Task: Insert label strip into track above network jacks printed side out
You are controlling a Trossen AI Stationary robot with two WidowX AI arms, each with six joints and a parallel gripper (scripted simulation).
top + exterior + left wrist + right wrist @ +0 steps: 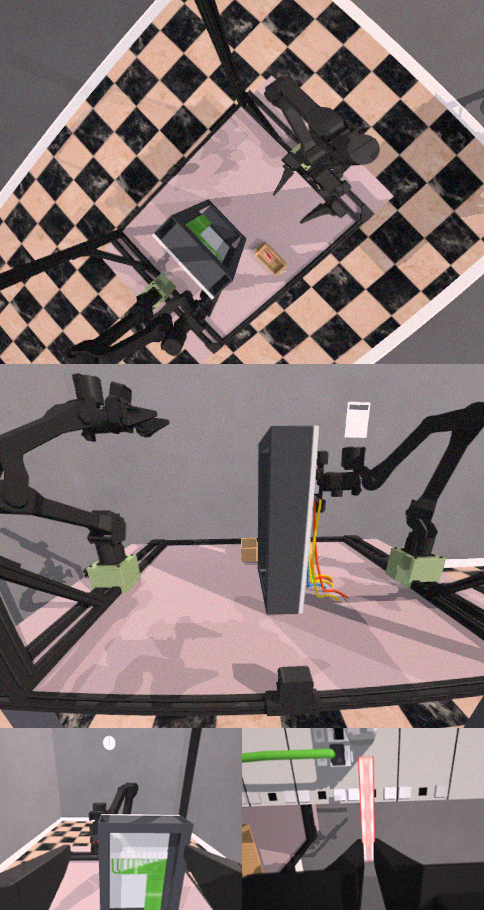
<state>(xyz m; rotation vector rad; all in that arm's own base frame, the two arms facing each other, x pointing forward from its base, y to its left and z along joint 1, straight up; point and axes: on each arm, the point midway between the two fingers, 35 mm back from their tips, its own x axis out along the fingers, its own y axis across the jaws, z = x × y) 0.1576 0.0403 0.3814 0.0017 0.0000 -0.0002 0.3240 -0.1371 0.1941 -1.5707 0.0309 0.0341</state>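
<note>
My right gripper is now 3 cm past the label strip and 2 cm to the right of it. Round my right hand: rack panel (15 cm behind, 7 cm to the left, 8 cm below).
</note>
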